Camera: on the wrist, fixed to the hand. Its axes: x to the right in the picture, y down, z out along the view.
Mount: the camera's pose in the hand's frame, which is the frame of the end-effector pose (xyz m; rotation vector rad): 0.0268 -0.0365 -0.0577 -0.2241 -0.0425 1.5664
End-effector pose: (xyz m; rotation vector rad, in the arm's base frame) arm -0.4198 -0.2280 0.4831 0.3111 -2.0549 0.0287
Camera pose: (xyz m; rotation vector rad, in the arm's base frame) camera -0.3738 -0.2601 0.5303 -1.4546 -1.8197 0.7191
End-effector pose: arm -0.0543 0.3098 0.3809 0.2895 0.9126 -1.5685
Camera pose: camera -0.1120 0.3283 0.3396 0.5989 0.5049 -0.0253
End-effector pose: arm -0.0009 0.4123 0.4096 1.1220 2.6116 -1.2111
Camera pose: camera -0.0299 0.4518 0.4642 2.1789 0.9788 -0.4643
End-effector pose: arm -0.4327 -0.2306 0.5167 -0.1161 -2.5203 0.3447
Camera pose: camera -0.4224 -0.2488 0.5870 -2.1490 -1.9387 0.6024
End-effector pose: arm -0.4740 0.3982 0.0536 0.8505 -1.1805 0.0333
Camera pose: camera -0.4009 0.3966 0.0482 -0.4310 -1.5874 1.1268
